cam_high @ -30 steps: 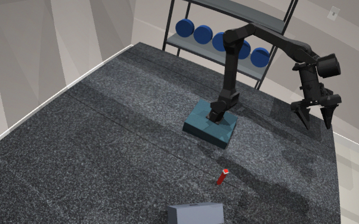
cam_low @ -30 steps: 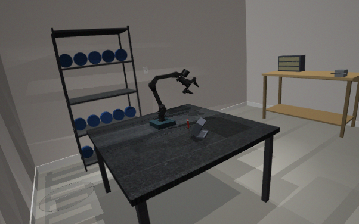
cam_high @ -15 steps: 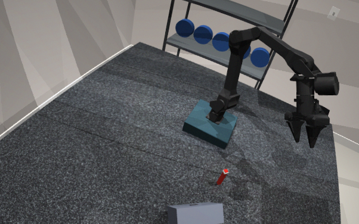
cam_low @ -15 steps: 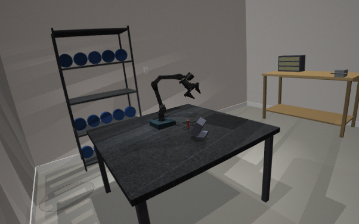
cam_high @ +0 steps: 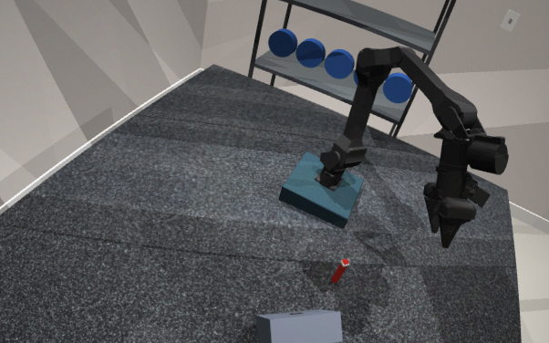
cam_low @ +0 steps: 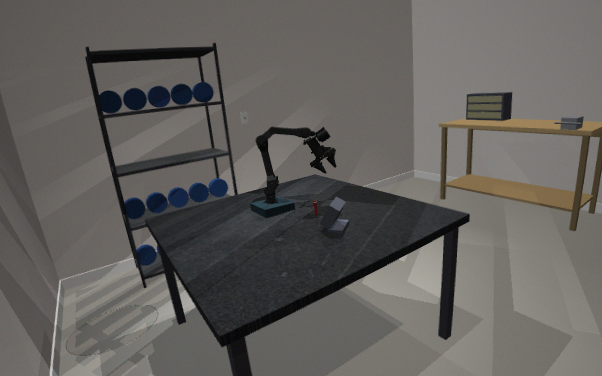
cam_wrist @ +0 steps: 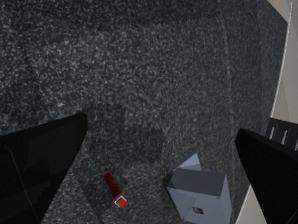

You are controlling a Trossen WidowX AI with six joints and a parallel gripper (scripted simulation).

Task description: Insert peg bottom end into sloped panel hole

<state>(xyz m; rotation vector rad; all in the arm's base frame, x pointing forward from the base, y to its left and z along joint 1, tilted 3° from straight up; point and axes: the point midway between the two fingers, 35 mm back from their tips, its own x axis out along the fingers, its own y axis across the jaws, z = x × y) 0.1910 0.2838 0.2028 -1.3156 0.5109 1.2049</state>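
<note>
Now: gripper tip 150 mm to the left of the red peg, 150 mm above it and 60 mm short of it. Round my gripper tip: grey sloped panel (260 mm ahead, 160 mm to the right, 140 mm below).
</note>
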